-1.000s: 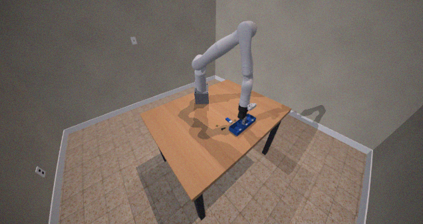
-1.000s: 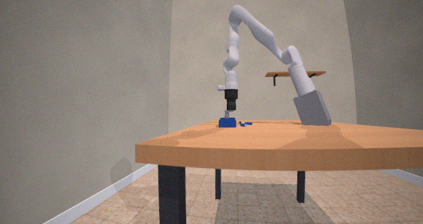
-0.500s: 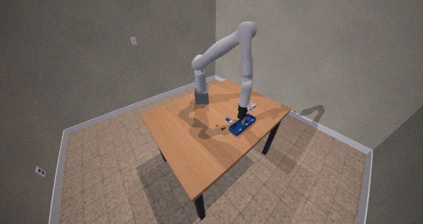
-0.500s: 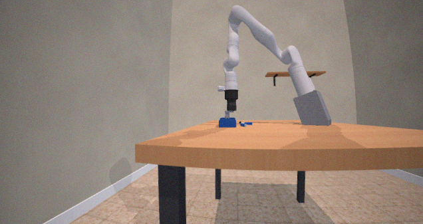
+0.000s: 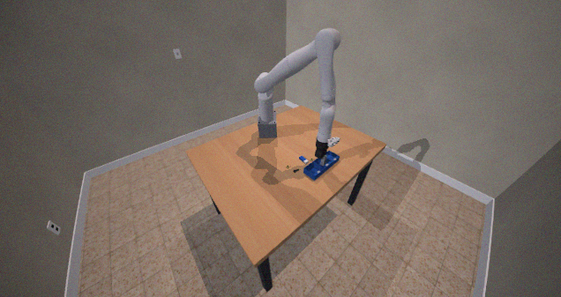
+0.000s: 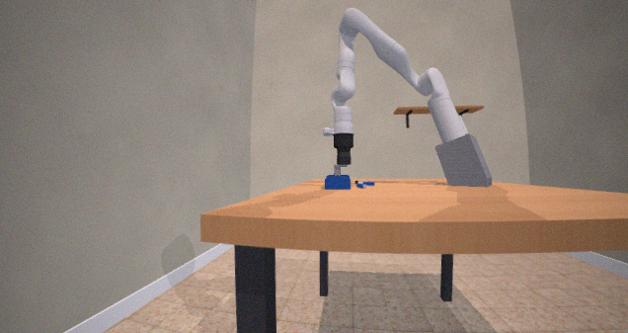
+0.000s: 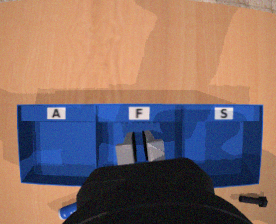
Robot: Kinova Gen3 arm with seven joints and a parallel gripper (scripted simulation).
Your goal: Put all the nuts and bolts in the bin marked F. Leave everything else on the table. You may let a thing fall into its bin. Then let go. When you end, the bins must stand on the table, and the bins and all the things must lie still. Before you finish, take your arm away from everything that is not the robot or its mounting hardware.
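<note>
Now: hand 2 cm above the blue two-compartment bin. From my hand the other things lie so: black bolt: 14 cm to the right, 10 cm behind, 3 cm below.
</note>
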